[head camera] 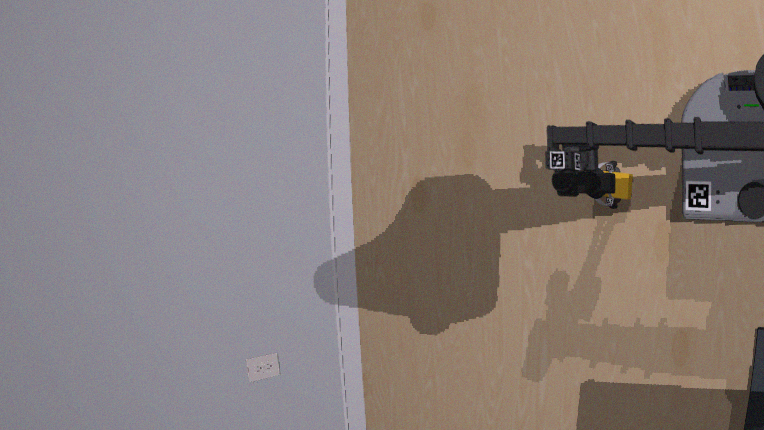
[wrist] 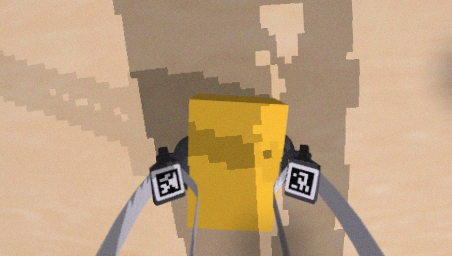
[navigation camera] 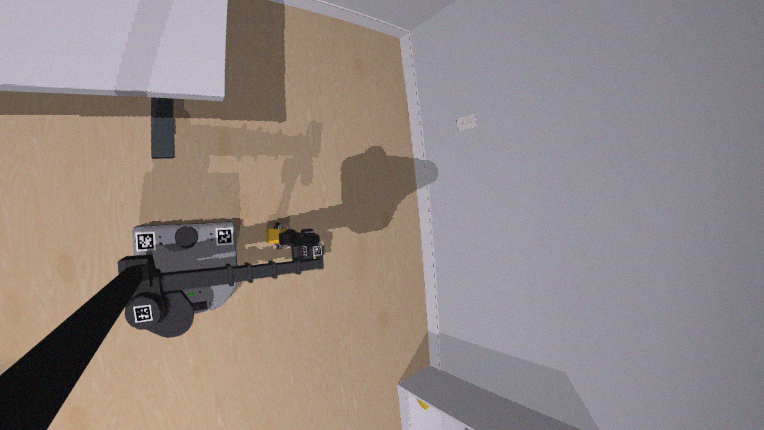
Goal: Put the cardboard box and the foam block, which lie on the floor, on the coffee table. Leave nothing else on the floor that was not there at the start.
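Pixels of known places: gripper, fingertip midpoint: [head camera: 615,184] [navigation camera: 276,235]; robot's base, origin of the base link: [head camera: 751,198] [navigation camera: 186,236].
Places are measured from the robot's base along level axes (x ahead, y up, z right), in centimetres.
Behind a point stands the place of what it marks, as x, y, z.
The yellow block [head camera: 623,185] {-2.1, 4.9, 33.9} [navigation camera: 273,235] {-1.8, 5.0, 34.5} [wrist: 225,200], seemingly the foam block, is squared between the fingers of my gripper [head camera: 611,184] {-2.2, 1.0, 37.1} [navigation camera: 279,236] {-2.2, 1.0, 37.1} [wrist: 233,151] {-2.2, 1.0, 37.1}. Both fingertips press against its long sides in the wrist view, so the gripper is shut on it. The block is at floor level or close above it; I cannot tell whether it touches the floor. The cardboard box does not show in these views. A large white top [navigation camera: 80,42] {33.6, 72.0, -16.7} at the upper left of the navigation view may be the coffee table; part of it is cut off.
My base [head camera: 711,154] {-8.8, 16.0, 9.9} [navigation camera: 187,253] {-5.1, 15.9, 0.0} stands beside the block, with the arm [head camera: 644,133] {-10.7, 36.4, 21.8} [navigation camera: 261,270] {-10.0, 36.5, 20.7} reaching past it. A dark slab [head camera: 755,373] [navigation camera: 163,136] sticks out from under the white top. A wall [head camera: 160,186] {-1.1, 68.8, 125.0} [navigation camera: 588,186] {12.8, 95.4, 124.0} lies beyond the gripper. A cabinet [navigation camera: 470,397] {-97.6, 41.1, 119.8} stands against it.
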